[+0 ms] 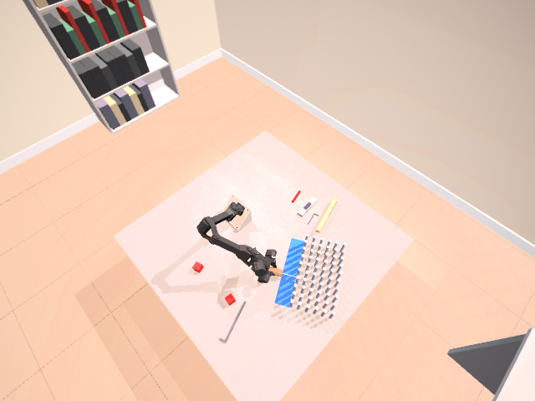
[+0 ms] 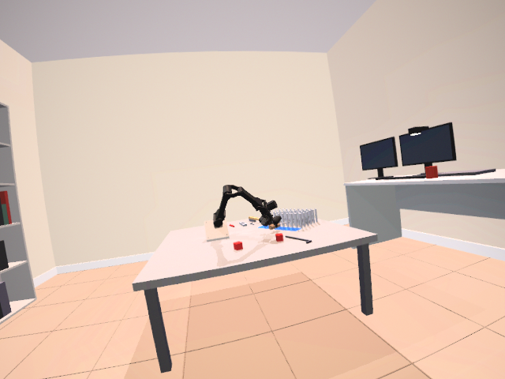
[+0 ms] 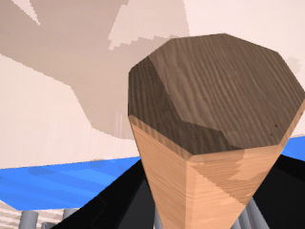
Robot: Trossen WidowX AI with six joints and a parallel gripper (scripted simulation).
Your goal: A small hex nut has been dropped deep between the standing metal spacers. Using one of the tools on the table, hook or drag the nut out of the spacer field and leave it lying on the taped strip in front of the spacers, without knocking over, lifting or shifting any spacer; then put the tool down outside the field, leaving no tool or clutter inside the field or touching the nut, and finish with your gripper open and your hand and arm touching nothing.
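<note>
Right now my gripper tip is 5 cm short of the blue taped strip, 7 cm to the right of it and 3 cm above it. The rest, counted from my gripper tip: grey block: 15 cm behind, 46 cm to the left, 1 cm below.
</note>
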